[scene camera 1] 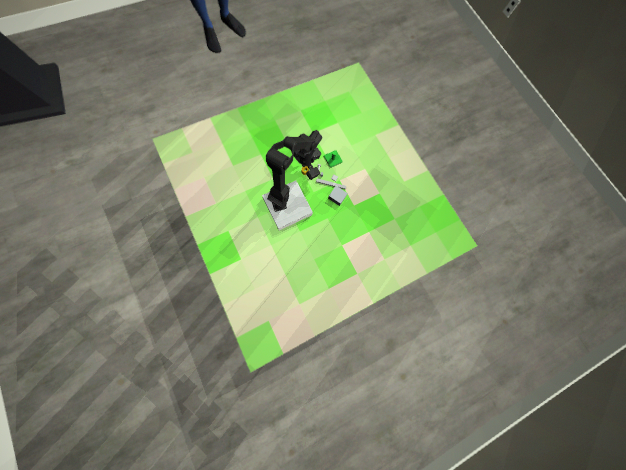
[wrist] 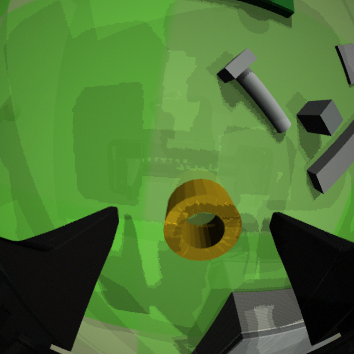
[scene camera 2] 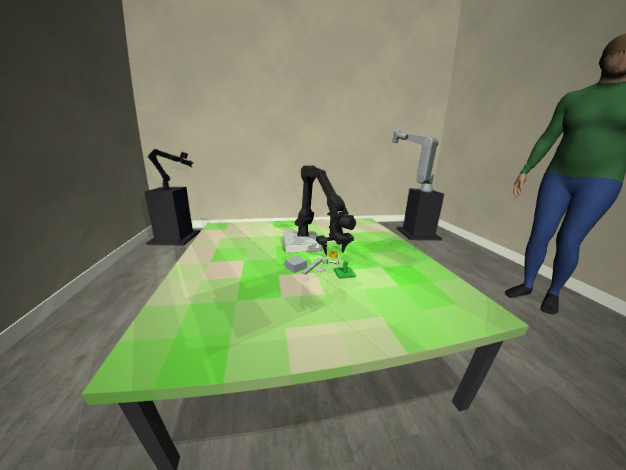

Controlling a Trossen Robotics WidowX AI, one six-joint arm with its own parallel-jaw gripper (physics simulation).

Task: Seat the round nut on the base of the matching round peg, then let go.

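The round nut, a thick orange-yellow ring (scene camera 1: 305, 170) (scene camera 2: 333, 254) (wrist: 175, 234), lies on the green table with its hole facing up. My gripper (scene camera 2: 334, 251) (wrist: 197, 218) is open and empty, pointing down just above the nut. In the wrist view the nut shows between the two black fingertips, with a gap on each side. The exact height of the tips is hard to tell. The round peg (scene camera 1: 332, 156) (scene camera 2: 345, 265) stands upright on its dark green square base (scene camera 2: 345, 274), beyond the nut from the robot's mount. A corner of that base (wrist: 280, 6) shows in the wrist view.
A grey bolt (wrist: 265, 102) and a small dark cube (wrist: 320, 118) lie near the nut toward the peg. A long grey bar (scene camera 1: 331, 183) (scene camera 2: 313, 266) (wrist: 334, 162), a small flat piece (scene camera 1: 334, 177) and a grey block (scene camera 1: 337, 195) (scene camera 2: 295, 263) lie to one side. The robot's pale mount (scene camera 1: 295, 212) stands behind.
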